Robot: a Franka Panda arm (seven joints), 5 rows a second.
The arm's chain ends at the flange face. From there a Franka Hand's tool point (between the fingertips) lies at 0.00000 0.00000 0.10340 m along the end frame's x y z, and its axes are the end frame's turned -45 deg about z.
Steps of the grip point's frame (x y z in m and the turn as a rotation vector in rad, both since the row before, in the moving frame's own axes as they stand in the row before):
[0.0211, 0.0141, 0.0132, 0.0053, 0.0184, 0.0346]
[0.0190, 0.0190, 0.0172, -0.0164, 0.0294, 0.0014]
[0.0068, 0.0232, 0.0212, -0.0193, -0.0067, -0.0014]
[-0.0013, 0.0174, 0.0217, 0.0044, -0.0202, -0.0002]
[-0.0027, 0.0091, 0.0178, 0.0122, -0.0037, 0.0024]
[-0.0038, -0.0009, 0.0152, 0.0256, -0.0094, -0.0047]
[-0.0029, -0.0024, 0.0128, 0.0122, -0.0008, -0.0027]
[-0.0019, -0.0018, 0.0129, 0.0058, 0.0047, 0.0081]
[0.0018, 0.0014, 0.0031, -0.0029, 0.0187, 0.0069]
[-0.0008, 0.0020, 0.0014, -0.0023, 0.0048, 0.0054]
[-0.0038, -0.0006, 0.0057, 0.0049, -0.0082, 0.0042]
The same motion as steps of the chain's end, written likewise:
[0.0239, -0.0032, 0.0132, 0.0168, 0.0093, 0.0346]
[0.0235, 0.0009, 0.0173, 0.0092, 0.0324, 0.0014]
[0.0203, 0.0097, 0.0212, -0.0184, 0.0089, -0.0014]
[0.0132, 0.0121, 0.0217, -0.0112, -0.0174, -0.0002]
[0.0057, 0.0090, 0.0178, 0.0060, -0.0112, 0.0024]
[-0.0008, 0.0032, 0.0152, 0.0115, -0.0247, -0.0047]
[-0.0028, 0.0012, 0.0128, 0.0081, -0.0092, -0.0027]
[-0.0025, 0.0008, 0.0129, 0.0074, -0.0008, 0.0081]
[0.0007, 0.0009, 0.0031, 0.0112, 0.0153, 0.0069]
[0.0003, 0.0022, 0.0014, 0.0018, 0.0050, 0.0054]
[-0.0022, 0.0020, 0.0057, -0.0023, -0.0093, 0.0042]

